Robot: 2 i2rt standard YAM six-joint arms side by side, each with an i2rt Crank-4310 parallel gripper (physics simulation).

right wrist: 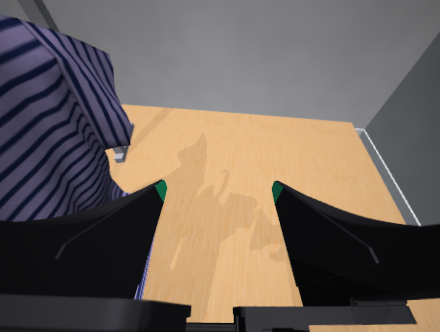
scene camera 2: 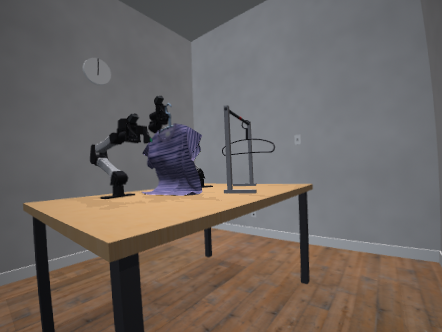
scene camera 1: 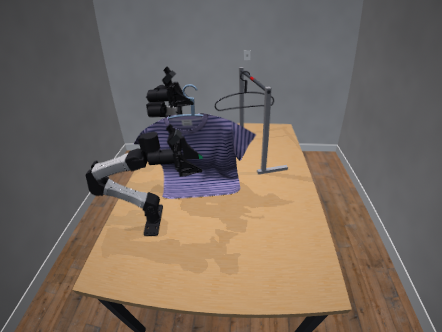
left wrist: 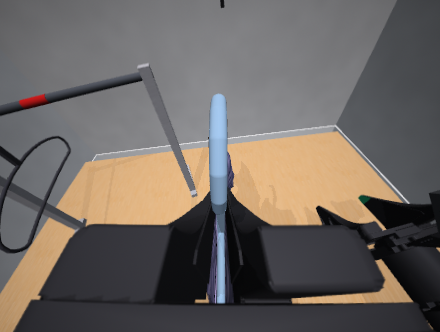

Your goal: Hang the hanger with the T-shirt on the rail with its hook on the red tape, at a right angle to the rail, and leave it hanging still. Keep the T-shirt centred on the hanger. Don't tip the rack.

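Observation:
The light-blue hanger [scene camera 1: 193, 106] [left wrist: 218, 150] is upright, its hook up, with the purple striped T-shirt [scene camera 1: 215, 145] [scene camera 2: 175, 157] [right wrist: 50, 115] draped on it. The shirt's hem reaches down to the table. My left gripper [scene camera 1: 192, 101] [left wrist: 220, 189] is shut on the hanger just below the hook. My right gripper [scene camera 1: 201, 164] [right wrist: 219, 183] is open and empty, in front of the shirt in scene camera 1. The red tape [scene camera 1: 252, 78] [scene camera 2: 240, 118] [left wrist: 33, 101] is on the rail [scene camera 1: 261, 85] [left wrist: 95, 86]; the hook is apart from the rail.
The grey rack [scene camera 1: 266, 130] [scene camera 2: 228, 150] [left wrist: 167, 125] stands upright on the table [scene camera 1: 280, 240] [scene camera 2: 150, 220], to the right of the shirt in both scene views. A black wire hanger [scene camera 1: 220, 107] [scene camera 2: 272, 150] [left wrist: 37, 230] hangs on its rail beyond the tape in scene camera 1.

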